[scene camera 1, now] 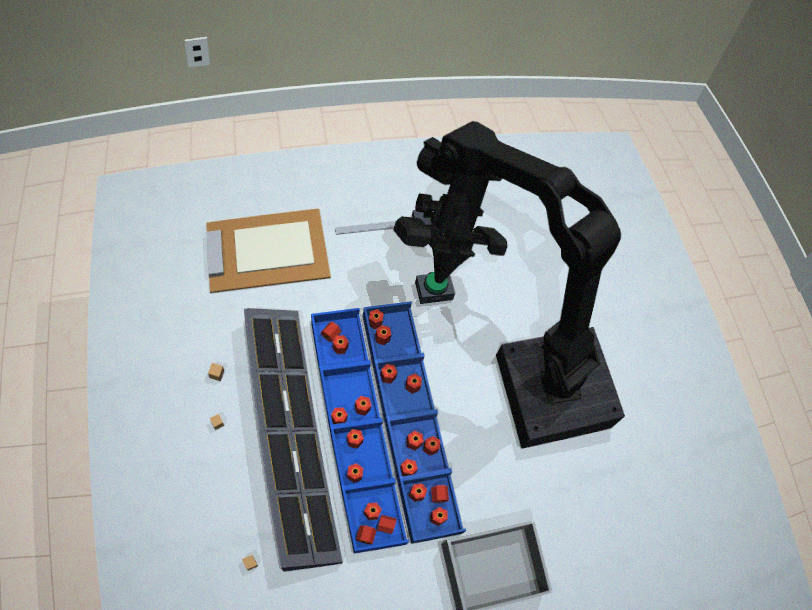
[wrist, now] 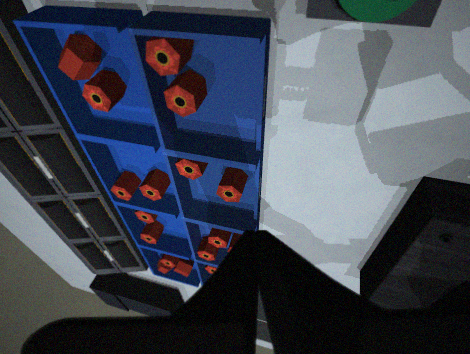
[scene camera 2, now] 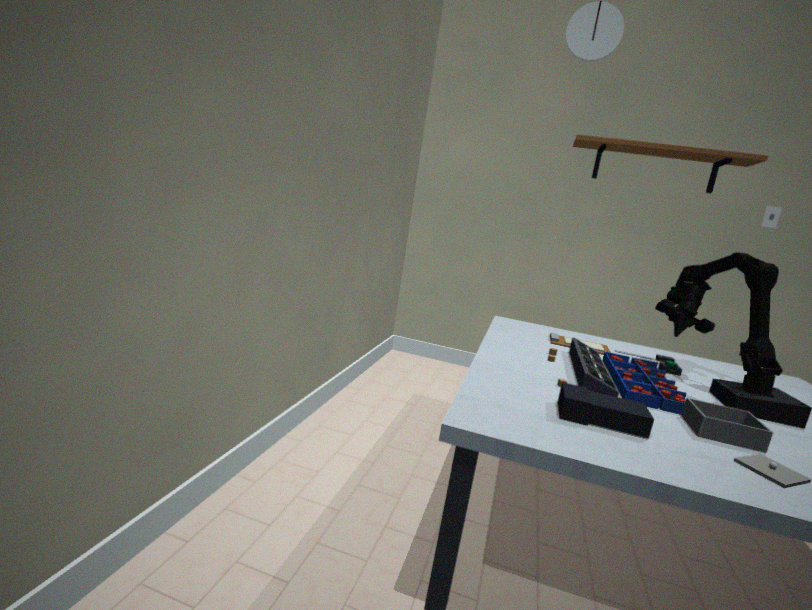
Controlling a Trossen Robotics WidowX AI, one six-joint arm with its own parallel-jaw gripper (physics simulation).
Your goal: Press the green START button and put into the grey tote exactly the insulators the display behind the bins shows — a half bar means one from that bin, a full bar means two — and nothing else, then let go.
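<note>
My gripper [scene camera 1: 440, 278] [scene camera 2: 678, 333] [wrist: 255, 241] is shut and empty. Its tips overlap the green START button [scene camera 1: 435, 284] [scene camera 2: 668, 363] [wrist: 377, 6] in scene camera 1, but scene camera 2 shows a gap above it. The blue bins [scene camera 1: 341, 384] [scene camera 2: 640, 395] [wrist: 220, 122] stand in two rows of four and hold red hexagonal insulators [scene camera 1: 340, 344] [wrist: 104, 90], some lying on their sides. The display [scene camera 1: 315, 559] [scene camera 2: 590, 367] [wrist: 30, 155] has dark panes and short white strips between its two columns. I see no lit bars. The grey tote [scene camera 1: 539, 561] [scene camera 2: 725, 434] is empty.
A clipboard [scene camera 1: 321, 242], a metal strip [scene camera 1: 364, 228] and wooden cubes [scene camera 1: 215, 371] [scene camera 1: 217, 421] [scene camera 1: 249, 562] lie on the table. A black box [scene camera 2: 603, 410] [wrist: 135, 295] stands near the display's end. A flat plate with a knob [scene camera 2: 761, 466] lies beyond the tote.
</note>
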